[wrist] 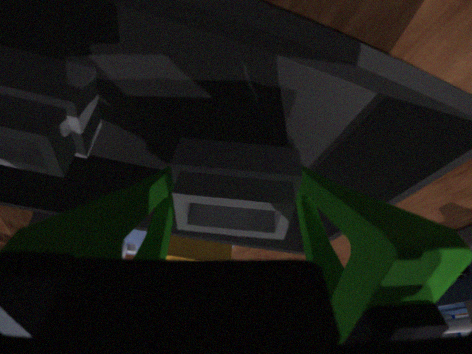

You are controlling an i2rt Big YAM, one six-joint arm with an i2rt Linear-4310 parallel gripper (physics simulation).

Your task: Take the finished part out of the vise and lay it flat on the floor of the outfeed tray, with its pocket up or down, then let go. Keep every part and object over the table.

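Places are measured from the arm's base along level axes (x ahead, y left, z up), in metres.
Pixels of known places: gripper, fingertip midpoint: (236,177).
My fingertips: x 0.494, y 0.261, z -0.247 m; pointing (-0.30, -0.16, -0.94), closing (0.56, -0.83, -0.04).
Note:
Ahead of a thing's pixels: the offset from my fingertips to its middle. "*": to the spot under its first point. Level surfaces: height alone.
The finished part @(dz +0.005, dx -0.004, dy -0.002 m) (234,185), a grey block with a rectangular pocket in the face turned toward the camera, is between the green fingers of my gripper (236,177) in the middle of the wrist view. The gripper is shut on it, one finger at each side. The part is over a large dark grey tray @(* dz +0.013, dx +0.082, dy -0.004 m) (415,85), which appears to be the outfeed tray. Whether the part touches the tray's floor cannot be told; its underside is hidden. The vise cannot be made out.
Another grey block with a recess @(dz +0.001, dx -0.015, dy +0.099 m) (30,145) is at the left, with a further grey angular shape @(* dz -0.002, dx -0.003, dy +0.071 m) (85,115) beside it. The tray's raised edge runs across the upper right. Wooden table @(dz -0.029 m) (440,30) shows beyond it. A yellow object @(dz -0.003, dx -0.109, dy -0.029 m) (200,248) shows below the held part.

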